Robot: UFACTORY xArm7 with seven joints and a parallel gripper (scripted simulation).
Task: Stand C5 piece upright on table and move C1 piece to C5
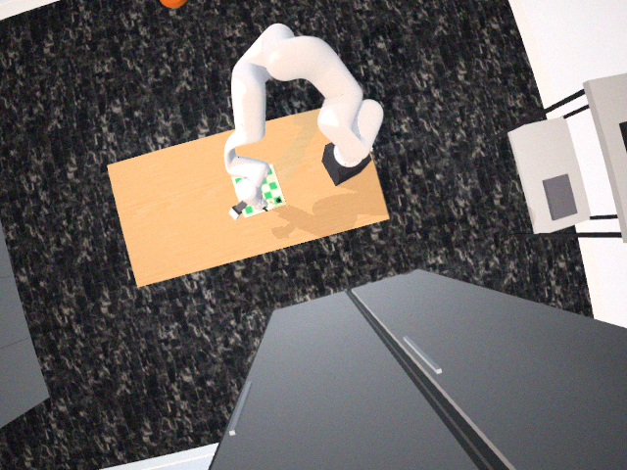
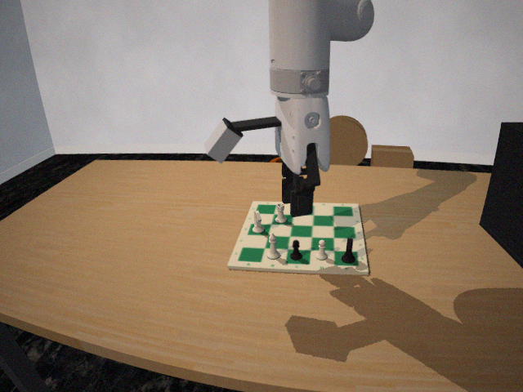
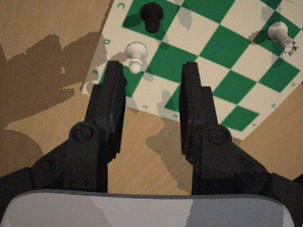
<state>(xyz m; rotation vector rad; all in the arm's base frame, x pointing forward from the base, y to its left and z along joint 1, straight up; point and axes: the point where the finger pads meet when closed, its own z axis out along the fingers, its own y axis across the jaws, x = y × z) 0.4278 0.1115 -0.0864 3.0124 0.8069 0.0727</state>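
The black pawn lies 100 mm below my hand. Round my hand: chessboard (110 mm below, 80 mm to the right, 10 mm ahead); then tall black piece (90 mm below, 80 mm behind); then white pawn (100 mm below, 40 mm behind, 10 mm to the right).
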